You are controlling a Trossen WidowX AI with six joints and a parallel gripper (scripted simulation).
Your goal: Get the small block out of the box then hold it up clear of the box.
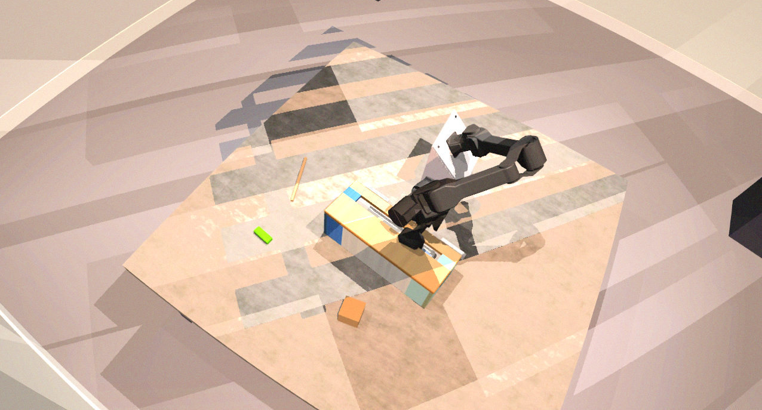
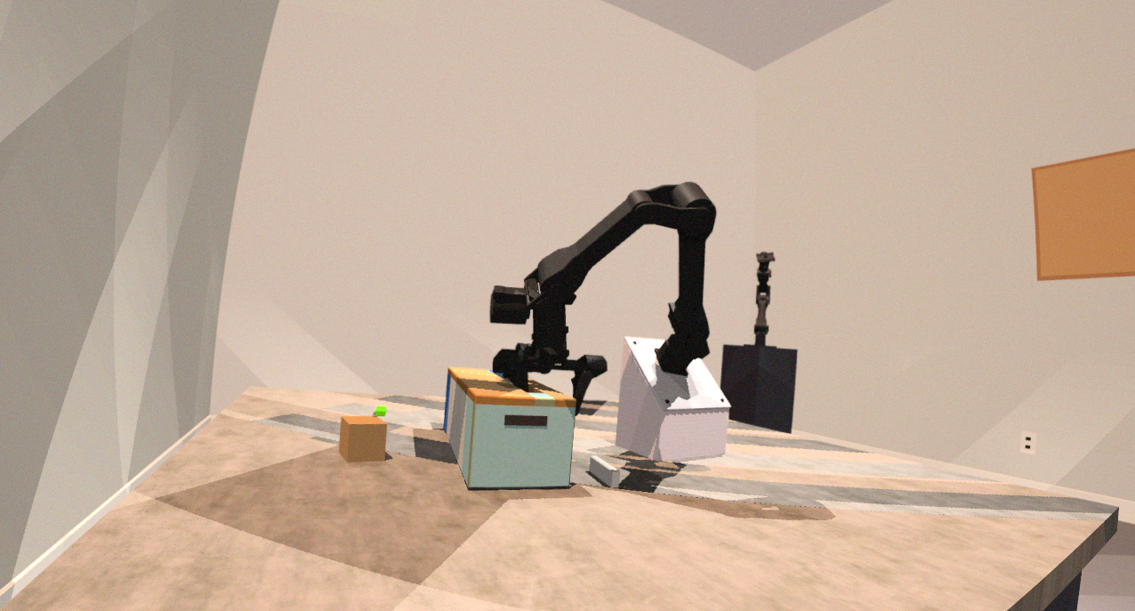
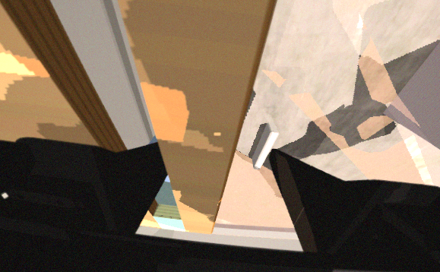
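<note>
Right now the block is 6 cm ahead of my gripper tip and 2 cm to the left of it. From my gripper tip the other things lie so: box 3 cm ahead, 8 cm to the right, 2 cm below; then thin wooden stick 2 cm ahead, 47 cm to the right, 8 cm below.
</note>
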